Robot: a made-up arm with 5 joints.
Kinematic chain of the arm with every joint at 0, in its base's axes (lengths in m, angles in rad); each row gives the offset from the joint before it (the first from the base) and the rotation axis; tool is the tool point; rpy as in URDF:
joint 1: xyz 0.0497 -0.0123 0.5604 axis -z
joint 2: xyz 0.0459 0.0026 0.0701 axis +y
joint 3: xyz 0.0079 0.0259 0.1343 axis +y
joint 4: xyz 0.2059 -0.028 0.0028 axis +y
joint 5: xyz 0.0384 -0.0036 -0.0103 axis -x
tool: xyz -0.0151 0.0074 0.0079 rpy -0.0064 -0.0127 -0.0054
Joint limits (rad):
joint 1: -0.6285..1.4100
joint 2: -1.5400..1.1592
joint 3: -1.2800..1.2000
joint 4: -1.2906..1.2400
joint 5: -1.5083..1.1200
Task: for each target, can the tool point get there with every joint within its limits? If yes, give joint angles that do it. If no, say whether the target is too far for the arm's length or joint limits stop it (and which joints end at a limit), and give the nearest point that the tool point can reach.
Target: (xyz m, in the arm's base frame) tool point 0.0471 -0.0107 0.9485
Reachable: yes | joints 0.0591 -0.8542 -0.5148 0.1719 -0.3166
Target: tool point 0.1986 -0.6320 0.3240
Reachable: no: too far | nearest point 0.1333 -0.3601 0.5362 | short by 0.351 m
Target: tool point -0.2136 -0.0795 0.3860
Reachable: no: joint limits stop it (at a limit: joint 1, joint 2, joint 5) | nearest point 0.0502 -0.0813 0.4726 | short by 0.278 m
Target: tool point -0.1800 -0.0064 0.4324
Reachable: no: joint limits stop it (at a limit: joint 1, joint 2, joint 5) | nearest point 0.0426 -0.0345 0.5046 | short by 0.236 m
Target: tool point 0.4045 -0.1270 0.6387
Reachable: yes | joints 0.3144 0.8957 -0.6063 0.3205 -0.4017
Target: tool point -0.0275 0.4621 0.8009
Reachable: no: too far | nearest point 0.0012 0.2857 0.7430 | short by 0.188 m
